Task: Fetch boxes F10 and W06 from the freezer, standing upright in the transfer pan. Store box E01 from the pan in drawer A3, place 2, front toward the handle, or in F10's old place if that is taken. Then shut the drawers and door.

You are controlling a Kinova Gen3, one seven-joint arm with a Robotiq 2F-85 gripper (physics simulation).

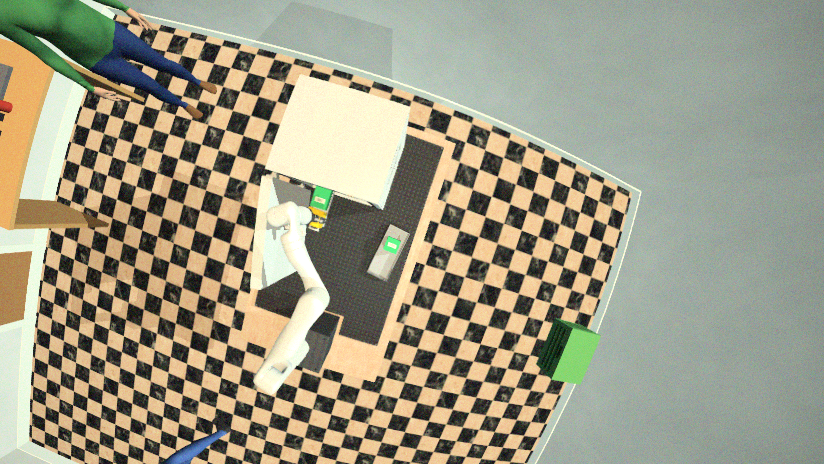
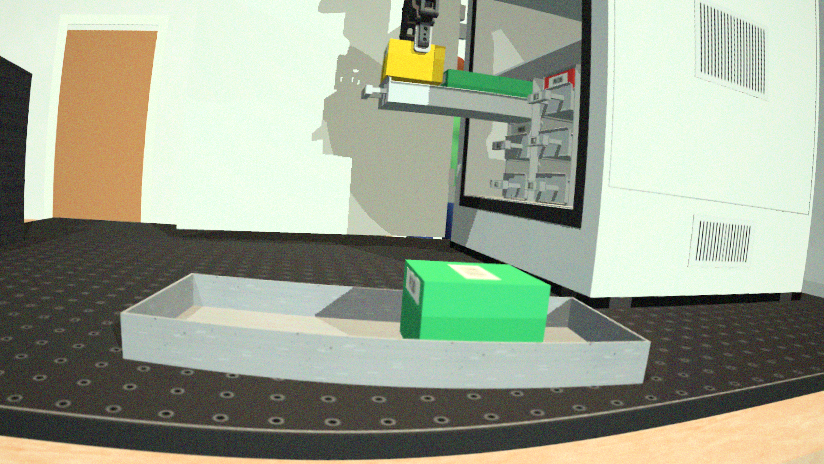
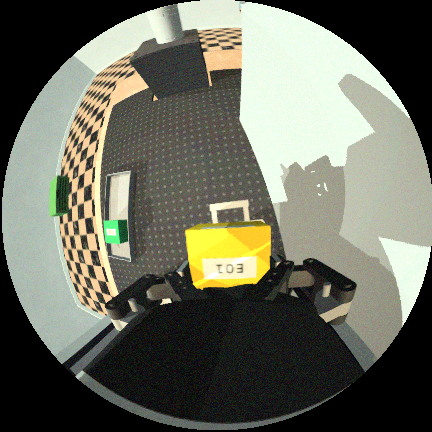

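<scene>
My gripper is shut on yellow box E01, whose E01 label faces the handle. E01 is upright at the handle end of a pulled-out upper freezer drawer; the drawer wall hides its bottom, so I cannot tell whether it touches the floor. A green box lies behind it in the drawer. Another green box is in the transfer pan; its label is unreadable. A red box shows in the neighbouring drawer column.
The freezer has its door standing open close beside my arm. Other drawers sit inside, below the pulled-out one. My dark pedestal stands at the bench's far end from the freezer.
</scene>
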